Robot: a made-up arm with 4 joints. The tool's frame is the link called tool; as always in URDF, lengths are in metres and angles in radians.
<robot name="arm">
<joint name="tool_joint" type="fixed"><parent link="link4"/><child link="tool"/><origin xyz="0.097 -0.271 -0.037"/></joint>
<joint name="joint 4" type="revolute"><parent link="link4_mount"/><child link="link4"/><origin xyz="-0.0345 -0.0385 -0.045"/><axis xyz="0 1 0"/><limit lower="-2.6" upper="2.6" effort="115" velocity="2"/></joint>
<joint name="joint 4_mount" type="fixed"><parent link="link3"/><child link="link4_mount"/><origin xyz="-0.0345 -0.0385 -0.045"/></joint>
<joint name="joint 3" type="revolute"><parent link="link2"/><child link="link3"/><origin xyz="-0.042 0.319 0.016"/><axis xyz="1 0 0"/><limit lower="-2.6" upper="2.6" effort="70" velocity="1.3"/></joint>
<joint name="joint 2" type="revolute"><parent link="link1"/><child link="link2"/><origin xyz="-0.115 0.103 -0.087"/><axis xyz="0 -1 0"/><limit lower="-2.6" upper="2.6" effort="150" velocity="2.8"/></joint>
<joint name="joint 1" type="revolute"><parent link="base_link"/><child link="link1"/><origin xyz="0 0 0.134"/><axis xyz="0 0 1"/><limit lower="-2.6" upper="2.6" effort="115" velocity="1.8"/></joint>
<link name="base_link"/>
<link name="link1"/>
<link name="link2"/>
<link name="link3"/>
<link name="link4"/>
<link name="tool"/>
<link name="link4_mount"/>
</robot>
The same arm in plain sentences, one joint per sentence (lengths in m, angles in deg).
The arm has four revolute joints in a row. What follows holds with every joint at zero, and every direction is one of the base frame's. The first joint lies 0.1340 m along +z from the base frame's origin and rotates about +z, from -148.97 to 148.97 deg. The second joint lies 0.1150 m along -x and 0.1030 m along +y and 0.0870 m along -z from the first joint and rotates about -y, from -148.97 to 148.97 deg. The third joint lies 0.0420 m along -x and 0.3190 m along +y and 0.0160 m along +z from the second joint and rotates about +x, from -148.97 to 148.97 deg. The fourth joint lies 0.0690 m along -x and 0.0770 m along -y and 0.0900 m along -z from the third joint and rotates about +y, from -148.97 to 148.97 deg. The tool frame, which is the frame that the pose is given for, lies 0.0970 m along +x and 0.2710 m along -y and 0.0370 m along -z from the fourth joint; its axes are parallel to the base frame's.
